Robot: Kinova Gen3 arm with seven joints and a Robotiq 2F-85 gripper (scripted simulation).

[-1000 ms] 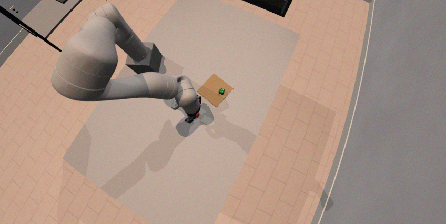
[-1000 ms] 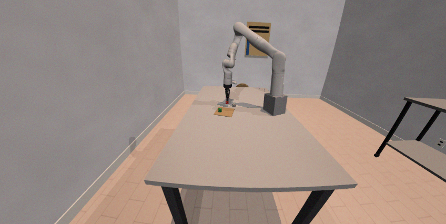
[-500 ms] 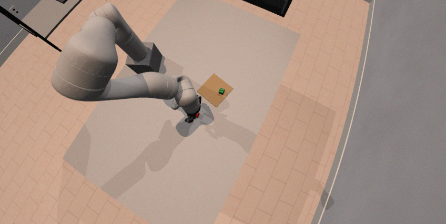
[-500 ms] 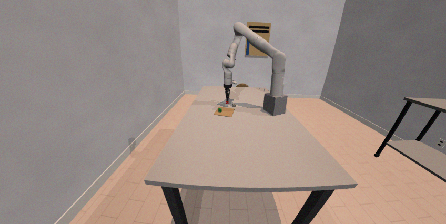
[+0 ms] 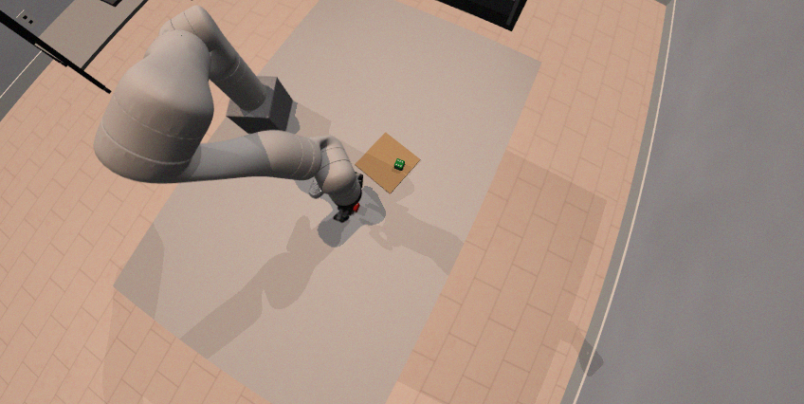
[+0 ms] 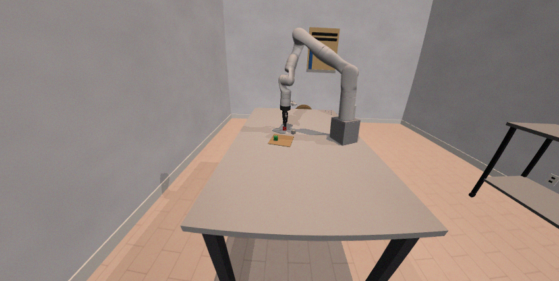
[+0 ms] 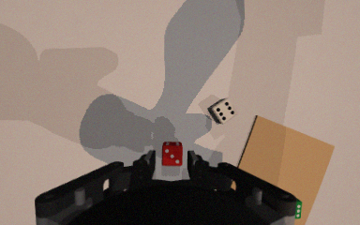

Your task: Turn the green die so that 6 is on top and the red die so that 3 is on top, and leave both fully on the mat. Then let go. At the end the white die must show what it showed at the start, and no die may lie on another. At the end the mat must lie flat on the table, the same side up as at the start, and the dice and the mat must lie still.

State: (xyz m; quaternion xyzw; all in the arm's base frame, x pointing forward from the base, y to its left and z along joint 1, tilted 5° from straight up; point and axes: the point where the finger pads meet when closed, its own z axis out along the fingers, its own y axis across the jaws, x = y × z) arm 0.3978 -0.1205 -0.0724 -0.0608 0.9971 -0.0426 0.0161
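The red die lies 4 cm below my hand. From my hand the other things lie so: white die: 6 cm behind, 6 cm to the left, 4 cm below; then green die: 5 cm ahead, 17 cm to the left, 3 cm below; then tan mat: 2 cm ahead, 17 cm to the left, 5 cm below.
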